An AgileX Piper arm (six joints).
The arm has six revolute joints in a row. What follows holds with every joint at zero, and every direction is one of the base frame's. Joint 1 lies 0.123 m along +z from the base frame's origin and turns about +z. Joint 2 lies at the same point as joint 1 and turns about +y. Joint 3 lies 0.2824 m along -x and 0.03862 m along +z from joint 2 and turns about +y. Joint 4 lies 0.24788 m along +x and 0.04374 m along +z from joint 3 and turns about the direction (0.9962, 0, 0.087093). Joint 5 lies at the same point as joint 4 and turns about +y. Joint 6 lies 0.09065 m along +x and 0.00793 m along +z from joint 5 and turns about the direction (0.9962, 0, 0.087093). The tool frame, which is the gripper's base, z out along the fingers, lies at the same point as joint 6; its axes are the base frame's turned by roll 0, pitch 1.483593 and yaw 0 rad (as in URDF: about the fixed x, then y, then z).
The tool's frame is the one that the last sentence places.
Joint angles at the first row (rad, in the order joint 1, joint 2, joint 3, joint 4, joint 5, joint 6):
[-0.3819 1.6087 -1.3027 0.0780 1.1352 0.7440]
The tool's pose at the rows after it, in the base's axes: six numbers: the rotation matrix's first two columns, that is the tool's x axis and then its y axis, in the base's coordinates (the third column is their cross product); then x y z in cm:
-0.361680, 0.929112, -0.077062, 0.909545, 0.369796, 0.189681, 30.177, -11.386, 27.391
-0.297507, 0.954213, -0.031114, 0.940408, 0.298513, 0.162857, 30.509, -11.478, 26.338
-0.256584, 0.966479, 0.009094, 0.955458, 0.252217, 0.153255, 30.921, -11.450, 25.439
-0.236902, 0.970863, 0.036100, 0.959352, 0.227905, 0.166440, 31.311, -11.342, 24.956
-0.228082, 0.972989, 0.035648, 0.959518, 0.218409, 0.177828, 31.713, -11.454, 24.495
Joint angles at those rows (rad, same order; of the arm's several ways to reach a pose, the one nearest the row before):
[-0.3819 1.6345 -1.3027 0.0827 1.1353 0.7825]
[-0.3819 1.6664 -1.3027 0.0869 1.1490 0.8542]
[-0.3819 1.6943 -1.3026 0.1086 1.1503 0.8915]
[-0.3819 1.7101 -1.3026 0.1391 1.1383 0.9013]
[-0.3819 1.7249 -1.3027 0.1465 1.1131 0.9050]

